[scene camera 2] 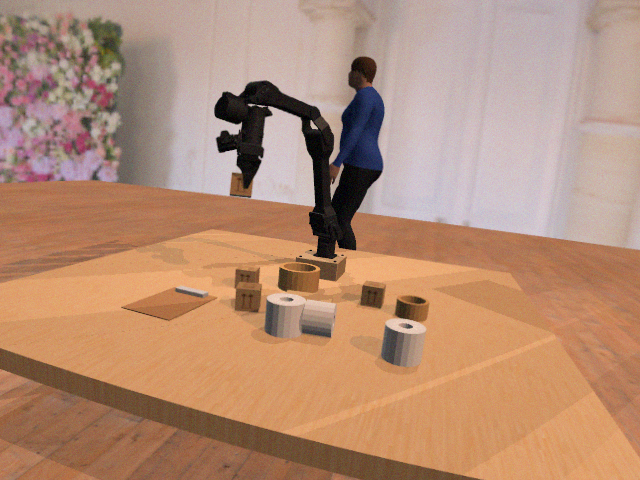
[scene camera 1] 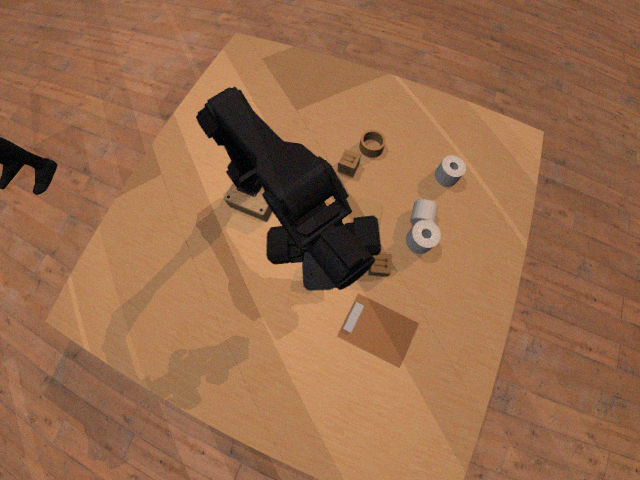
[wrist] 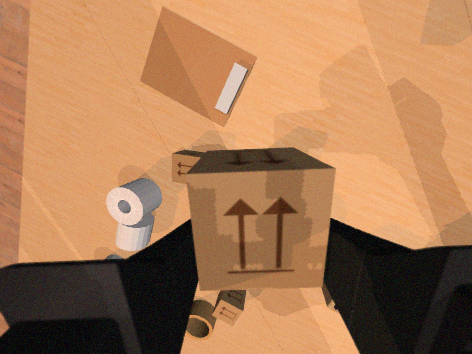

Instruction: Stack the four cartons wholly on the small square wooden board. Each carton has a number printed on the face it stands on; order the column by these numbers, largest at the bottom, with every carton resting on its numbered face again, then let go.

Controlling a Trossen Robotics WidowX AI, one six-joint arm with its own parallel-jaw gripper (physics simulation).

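Places are measured from the arm's base along level axes (x ahead, y left, z up), in metres.
Pixels of known places: gripper, between the fingertips: [scene camera 2: 245, 189] [wrist: 253, 216]; arm's base, origin of its link: [scene camera 2: 325, 255] [scene camera 1: 250, 184].
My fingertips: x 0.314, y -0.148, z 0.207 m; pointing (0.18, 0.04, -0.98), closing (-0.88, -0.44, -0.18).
Observation:
Ahead of a thing's pixels: the offset from my fingertips to its top centre. "pt": to the spot under its first point.
My gripper [scene camera 2: 247, 184] [wrist: 253, 216] is shut on a cardboard carton @(dx +0.003, dy -0.011, dz +0.042 m) [scene camera 2: 237, 181] [wrist: 261, 225], held upright high above the table, its side arrows pointing up in scene camera 2. Two cartons stand close together in scene camera 2, a nearer one @(dx +0.118, dy +0.081, dz -0.210 m) [scene camera 2: 248, 297] [scene camera 1: 380, 265] [wrist: 182, 167] and a farther one @(dx -0.030, dy +0.009, dz -0.210 m) [scene camera 2: 247, 275]. The farther one is hidden in scene camera 1 and the wrist view. Another carton @(dx -0.080, dy +0.344, dz -0.210 m) [scene camera 1: 348, 163] [scene camera 2: 372, 295] [wrist: 229, 307] stands beside the small ring. Printed numbers are not visible. The small square wooden board cannot be made out.
A brown panel @(dx +0.183, dy -0.082, dz -0.252 m) [scene camera 1: 382, 330] [scene camera 2: 165, 305] [wrist: 185, 65] bears a white bar @(pt dx +0.106, dy -0.078, dz -0.252 m) [scene camera 1: 353, 317] [scene camera 2: 191, 291] [wrist: 231, 88]. White rolls @(dx +0.203, dy +0.203, dz -0.195 m) [scene camera 1: 449, 174] [scene camera 2: 284, 319] [wrist: 145, 197], a large wooden ring @(dx -0.108, dy +0.130, dz -0.204 m) [scene camera 2: 298, 281] and a small ring @(dx -0.039, dy +0.448, dz -0.222 m) [scene camera 1: 372, 153] [scene camera 2: 412, 310] stand around. The arm base [scene camera 1: 247, 204] [scene camera 2: 331, 268] is behind.

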